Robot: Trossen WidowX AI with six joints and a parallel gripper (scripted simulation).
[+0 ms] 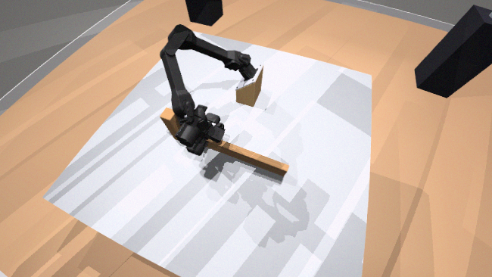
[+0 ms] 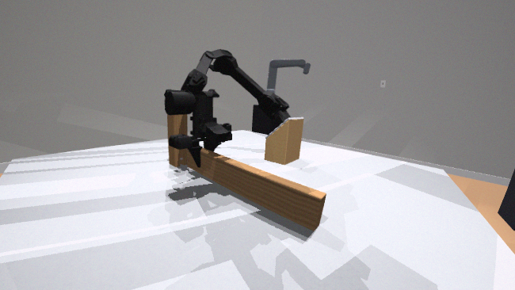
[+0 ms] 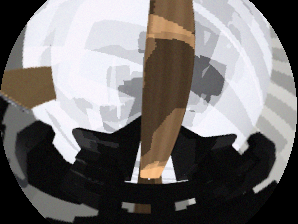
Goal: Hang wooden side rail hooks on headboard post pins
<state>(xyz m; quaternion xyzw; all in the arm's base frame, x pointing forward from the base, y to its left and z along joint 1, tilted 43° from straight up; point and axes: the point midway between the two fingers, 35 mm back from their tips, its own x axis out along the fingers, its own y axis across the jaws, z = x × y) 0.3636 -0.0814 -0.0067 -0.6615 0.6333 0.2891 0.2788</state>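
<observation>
Right now my gripper tip is 10 mm short of the upright headboard post, 140 mm to the left of it and 50 mm below it.
</observation>
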